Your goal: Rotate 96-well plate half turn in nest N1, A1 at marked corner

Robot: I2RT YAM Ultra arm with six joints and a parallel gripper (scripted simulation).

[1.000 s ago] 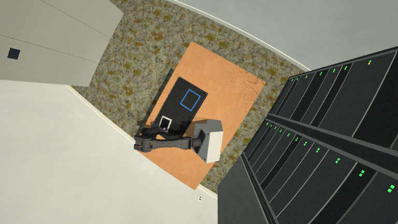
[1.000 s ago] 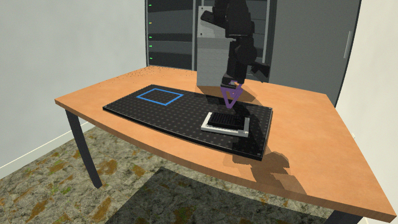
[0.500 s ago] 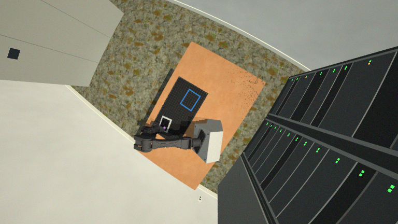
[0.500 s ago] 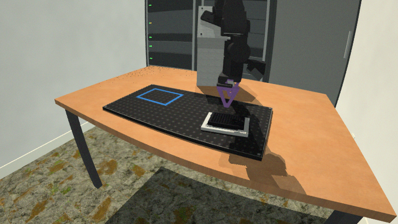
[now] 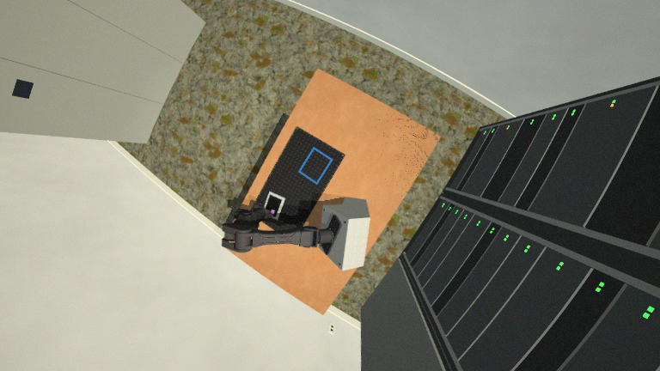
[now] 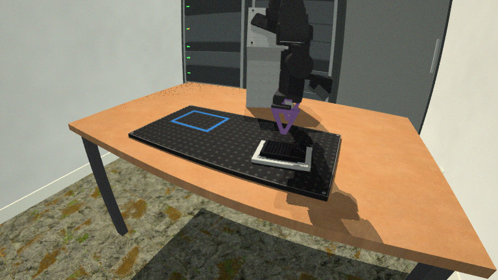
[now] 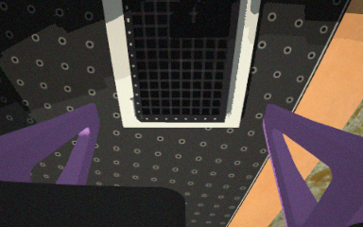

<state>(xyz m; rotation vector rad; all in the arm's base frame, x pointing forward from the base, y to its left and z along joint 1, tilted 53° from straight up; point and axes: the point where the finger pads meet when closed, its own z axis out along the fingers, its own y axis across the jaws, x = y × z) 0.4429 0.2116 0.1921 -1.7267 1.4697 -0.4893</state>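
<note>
The black 96-well plate is 80 mm below my hand. The rest, counted from my hand: plate nest N1: 100 mm below; then A1 mark: 20 mm ahead, 90 mm to the left, 90 mm below.
</note>
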